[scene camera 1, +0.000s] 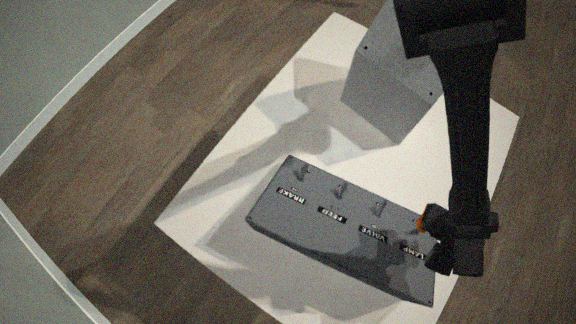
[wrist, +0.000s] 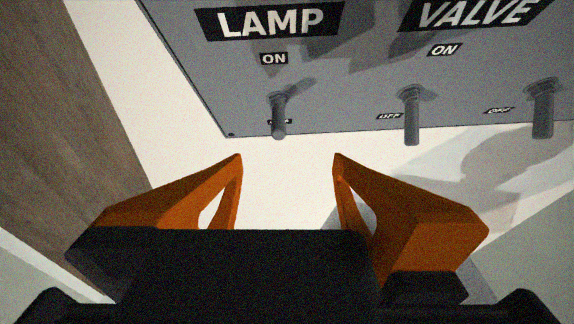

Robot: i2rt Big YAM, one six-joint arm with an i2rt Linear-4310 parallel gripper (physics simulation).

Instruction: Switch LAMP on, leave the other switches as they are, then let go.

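Places are measured from the arm's base along level axes (x ahead, y left, z up), in metres.
Where they show: gripper, fingertip midpoint: [scene camera 1: 427,226] [wrist: 287,161].
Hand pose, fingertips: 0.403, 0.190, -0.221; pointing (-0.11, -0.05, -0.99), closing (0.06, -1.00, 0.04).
Each offset is from my fingertips to the top centre of the thing, as dx, dy, dz. Level surfaces: height alone.
A grey switch panel [scene camera 1: 310,235] [wrist: 350,100] lies on the white board, with switches labelled BRAKE, FEED, VALVE and LAMP in the scene view. The LAMP lever {-0.004, +0.005, -0.035} [wrist: 278,117] tilts toward its OFF label, away from the ON label, in the wrist view. The VALVE lever {-0.006, -0.116, -0.047} [wrist: 411,122] beside it also points to the OFF side. My gripper [wrist: 287,161] is open and empty, with its orange fingertips apart just below the LAMP lever in the wrist view, not around it. In the scene view the arm's end hides part of the panel's LAMP end.
The FEED lever {+0.005, -0.235, -0.047} [scene camera 1: 340,190] and the BRAKE lever {+0.015, -0.355, -0.047} [scene camera 1: 302,172] stand farther along the panel. A further lever [wrist: 543,115] shows at the right of the wrist view. A large grey block [scene camera 1: 385,100] stands on the white board {dz -0.179} [scene camera 1: 240,135] behind the panel, next to the arm.
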